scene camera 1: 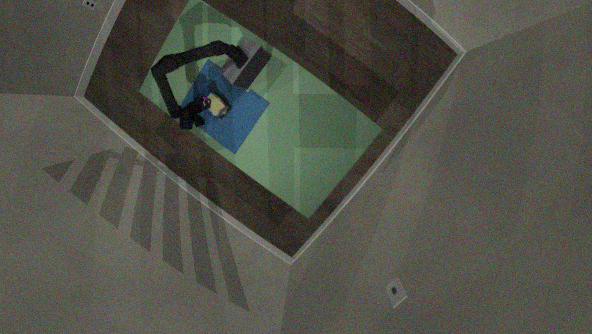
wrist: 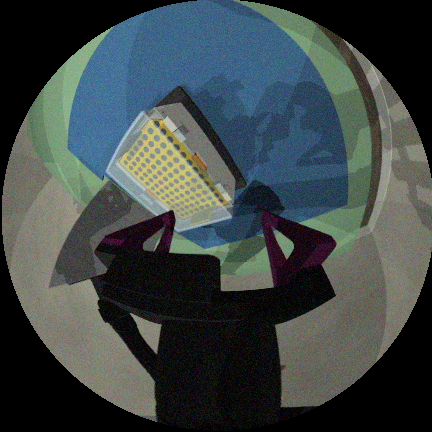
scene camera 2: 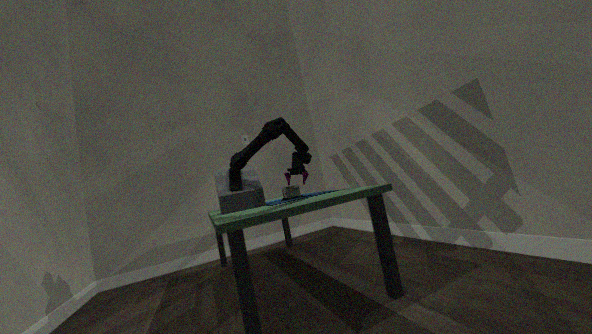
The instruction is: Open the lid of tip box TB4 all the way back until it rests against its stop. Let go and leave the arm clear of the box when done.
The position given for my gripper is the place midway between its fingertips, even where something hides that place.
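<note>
Gripper (wrist: 217,214), mine: open, holds nothing. Tip box TB4 at (wrist: 177,108). Blue mat at (scene camera 1: 247,107) and (wrist: 262,95).
</note>
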